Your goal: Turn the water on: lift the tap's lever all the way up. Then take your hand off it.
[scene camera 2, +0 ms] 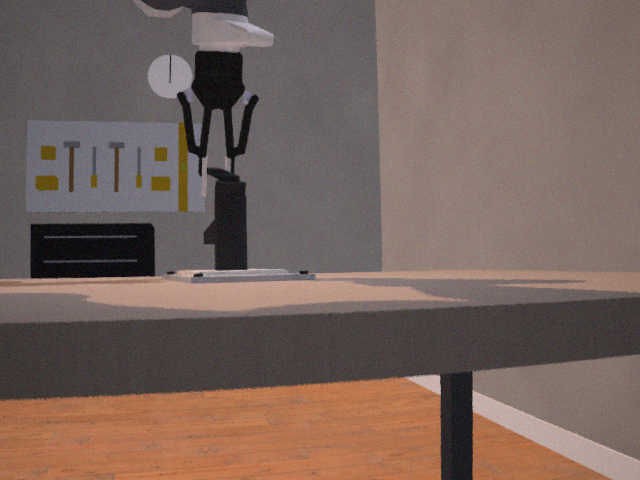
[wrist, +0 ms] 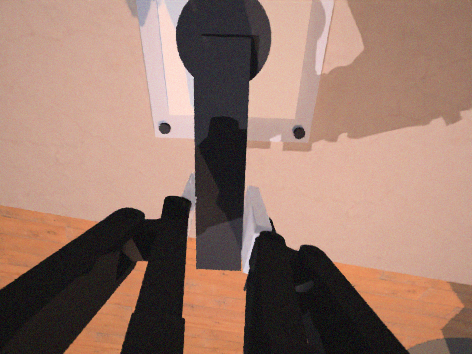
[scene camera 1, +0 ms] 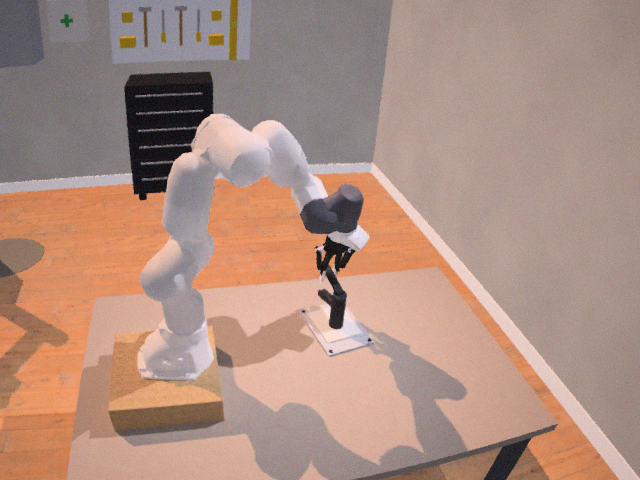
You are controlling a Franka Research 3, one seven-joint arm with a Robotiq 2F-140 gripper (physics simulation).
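Note:
The black tap (scene camera 1: 337, 314) (scene camera 2: 231, 227) (wrist: 222, 15) stands upright on its white base plate (scene camera 1: 330, 347) (scene camera 2: 253, 277) (wrist: 180, 131). Its short spout (scene camera 1: 324, 296) (scene camera 2: 209, 234) sticks out from the side of the body. The flat dark lever (scene camera 1: 335, 282) (scene camera 2: 222, 174) (wrist: 220, 165) starts at the top of the body and slants upward to its free end. My gripper (scene camera 1: 329, 274) (scene camera 2: 217, 171) (wrist: 220, 197) is shut on the lever near that free end, with one pale finger pad on each side. In the scene camera 2 view the lever partly hides the fingertips.
The tap's plate rests on the table (scene camera 1: 413, 330) (scene camera 2: 320, 346). The arm stands on a wooden block (scene camera 1: 168, 413) at the table's left. A black drawer cabinet (scene camera 1: 170, 121) (scene camera 2: 93, 250) is against the back wall. A plain wall (scene camera 1: 506, 129) runs along the right.

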